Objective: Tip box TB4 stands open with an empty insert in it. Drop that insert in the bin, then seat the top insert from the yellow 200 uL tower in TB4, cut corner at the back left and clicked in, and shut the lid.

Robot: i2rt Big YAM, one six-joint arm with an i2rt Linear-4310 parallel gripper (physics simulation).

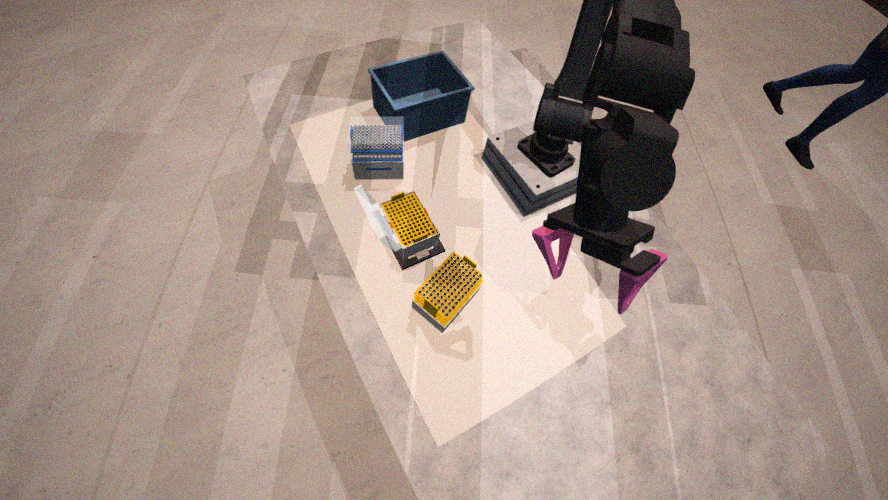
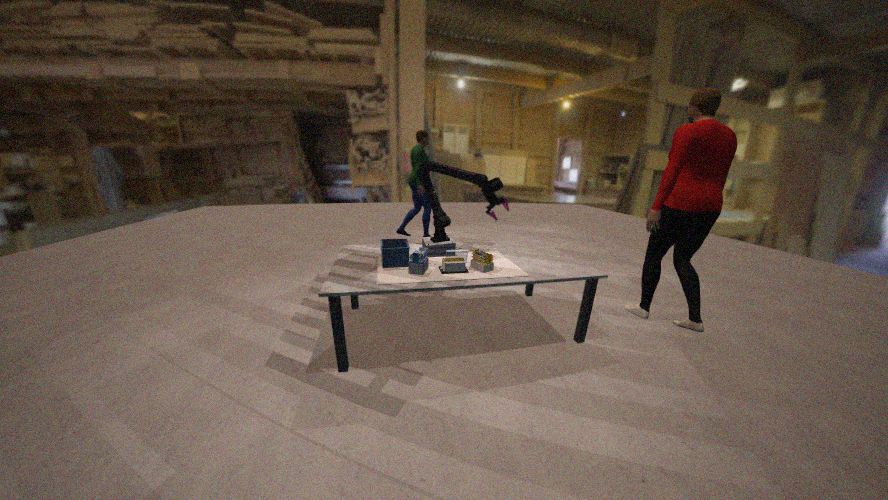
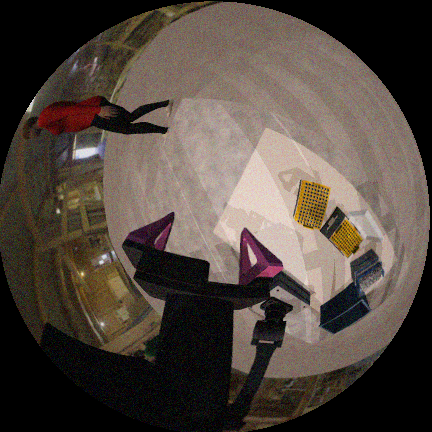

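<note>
Tip box TB4 (image 1: 425, 249) (image 2: 453, 268) stands open, its clear lid (image 1: 375, 216) (image 3: 367, 224) tilted back. A yellow insert (image 1: 410, 218) (image 3: 347, 237) sits in it; its holes look empty. The yellow tower (image 1: 448, 288) (image 2: 482, 260) (image 3: 312, 204) stands beside TB4, turned at an angle, with a yellow insert on top. The cut corners are too small to tell. The dark blue bin (image 1: 431, 116) (image 2: 394, 253) (image 3: 345, 311) stands at the far end. My gripper (image 1: 589, 293) (image 2: 500, 214) (image 3: 208, 222) is open and empty, high above the table and well off to the side of the tower.
A blue tip rack (image 1: 377, 149) (image 2: 418, 263) (image 3: 367, 272) stands between TB4 and the bin. The arm's base plate (image 1: 528, 189) is across the pale mat (image 1: 447, 397) from TB4. A person in red (image 2: 699, 161) (image 3: 75, 116) and a person in green (image 2: 420, 158) stand off the table.
</note>
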